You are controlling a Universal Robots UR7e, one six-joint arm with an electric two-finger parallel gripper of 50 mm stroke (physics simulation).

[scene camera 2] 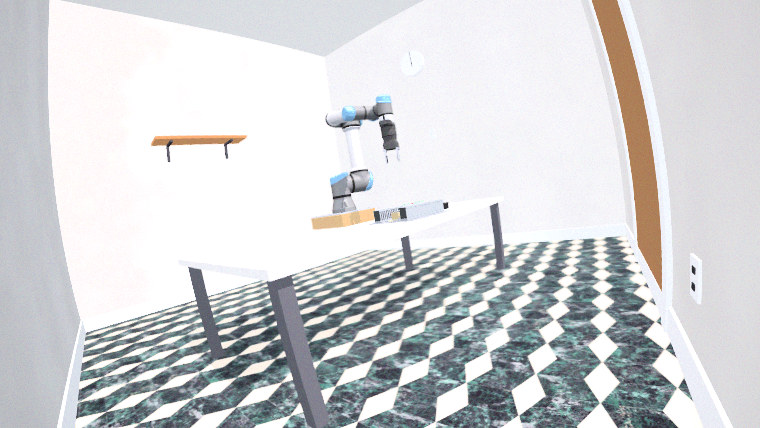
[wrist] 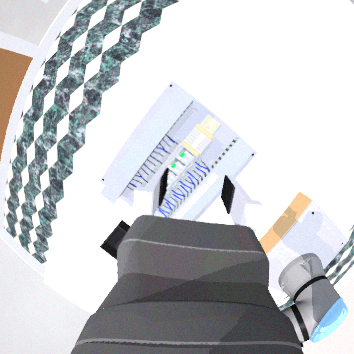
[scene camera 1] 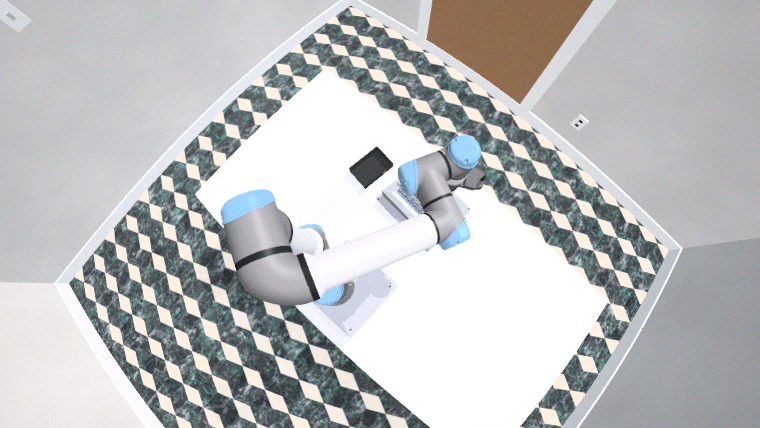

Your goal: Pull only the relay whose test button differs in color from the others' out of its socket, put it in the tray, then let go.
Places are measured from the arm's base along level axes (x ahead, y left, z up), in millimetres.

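Pixels of known places: gripper, fingertip midpoint: [scene camera 2: 393,162] [wrist: 194,182]; arm's base, link origin: [scene camera 2: 344,211] [wrist: 298,271].
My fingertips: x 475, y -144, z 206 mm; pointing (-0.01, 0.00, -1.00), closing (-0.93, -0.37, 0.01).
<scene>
Ahead of a thing's pixels: the offset from my fingertips to its top centre. "*": to the spot under its first point. Level surfaces: height alone.
My gripper [scene camera 2: 393,157] [wrist: 194,182] is open and empty, pointing down high above the grey relay panel [scene camera 1: 397,208] [scene camera 2: 425,210] [wrist: 142,131]. In the wrist view, one relay with a green test button {dx +6, dy +17, dz -211 mm} [wrist: 182,154] and another green-buttoned relay {dx +11, dy +45, dz -211 mm} [wrist: 173,165] show in the row. The left fingertip and the gripper body hide the lower part of the row, and no test button of another color shows. The black tray {* dx +16, dy +341, dz -278 mm} [scene camera 1: 371,167] [wrist: 115,239] stands beside the panel; in the wrist view the gripper partly covers it. In scene camera 1 the arm covers much of the panel.
Blue wires and slotted ducts flank the relay row on both sides. Yellowish terminal blocks {dx -3, dy -28, dz -234 mm} [wrist: 198,138] stand at the row's upper end. The robot's base stands on an orange-sided block [scene camera 2: 343,219] [wrist: 286,223] near the panel. All stand on a white table {dz -281 mm} [scene camera 1: 494,319] [scene camera 2: 276,255].
</scene>
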